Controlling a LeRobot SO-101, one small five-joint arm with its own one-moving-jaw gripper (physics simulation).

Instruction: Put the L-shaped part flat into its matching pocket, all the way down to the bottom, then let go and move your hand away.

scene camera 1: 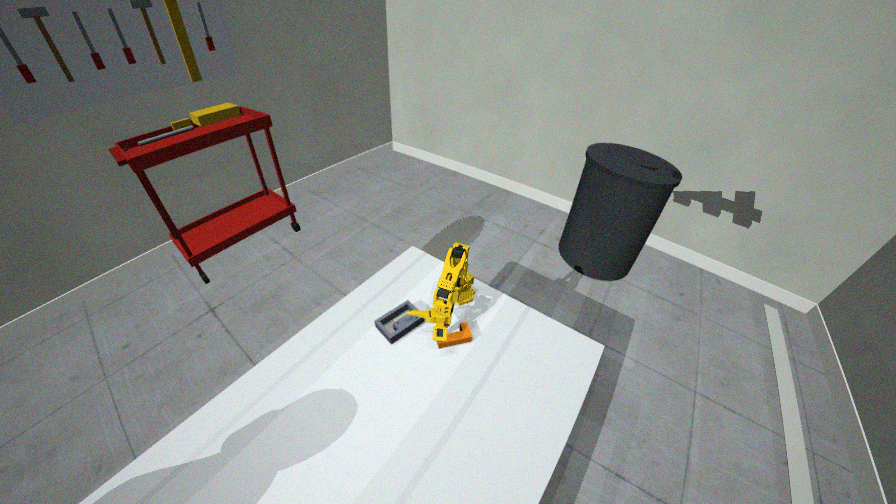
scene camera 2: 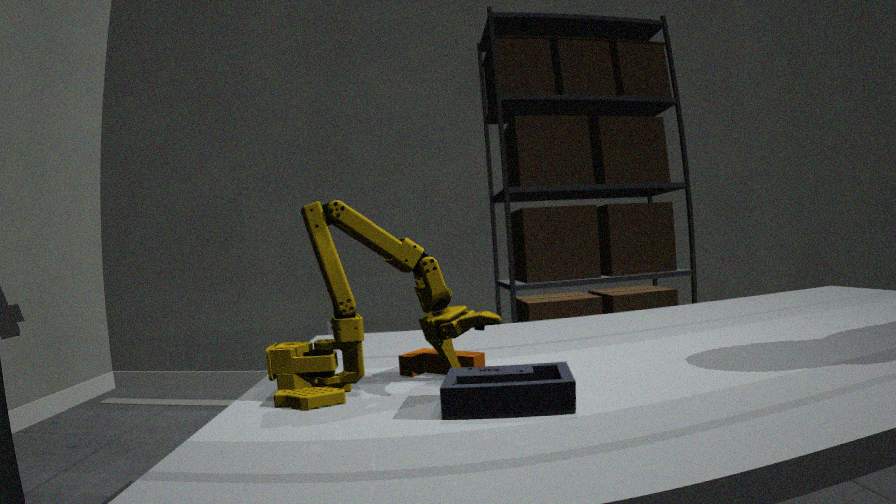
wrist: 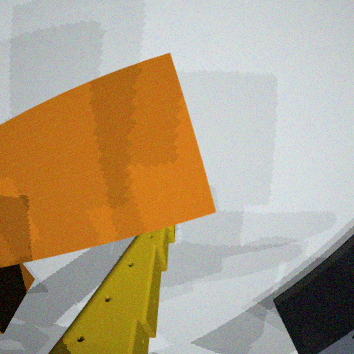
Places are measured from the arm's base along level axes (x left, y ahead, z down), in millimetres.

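Pixels of known places: hand, its tool point: (wrist: 174, 220); arm's base, origin of its link: (scene camera 1: 456, 297) (scene camera 2: 329, 397).
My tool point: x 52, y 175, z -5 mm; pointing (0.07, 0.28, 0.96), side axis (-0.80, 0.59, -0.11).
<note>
For each thing: its top centre in the pictures, then the offset to it from my tool point. Level surfaces: height alone.
- orange L-shaped part, centre of its top: (wrist: 4, 266) (scene camera 2: 441, 354) (scene camera 1: 453, 332) dy -25, dx +38, dz -25 mm
- dark grey pocket block, centre of its top: (scene camera 2: 507, 373) (scene camera 1: 399, 317) dy +43, dx -132, dz -32 mm
- white table, height of its surface: dz +5 mm
The orange L-shaped part (scene camera 1: 456, 339) (scene camera 2: 416, 362) (wrist: 125, 150) lies flat on the white table, apart from the pocket block. The dark grey pocket block (scene camera 1: 384, 332) (scene camera 2: 507, 401) (wrist: 320, 295) stands beside it, with its pocket facing up. My gripper (scene camera 1: 425, 325) (scene camera 2: 478, 342) is fully open and empty. Its moving jaw reaches out above the table toward the block. Its fixed jaw (wrist: 122, 295) points down at the part's long side; in the wrist view the part's edge hides the jaw tip. Whether they touch I cannot tell.
The white table (scene camera 1: 532, 407) (scene camera 2: 626, 388) bears the arm, part and block. The block's raised walls stand near the moving jaw. A red cart (scene camera 1: 231, 228) and a dark bin (scene camera 1: 614, 219) stand on the floor, and a shelf rack (scene camera 2: 592, 191) with boxes stands behind.
</note>
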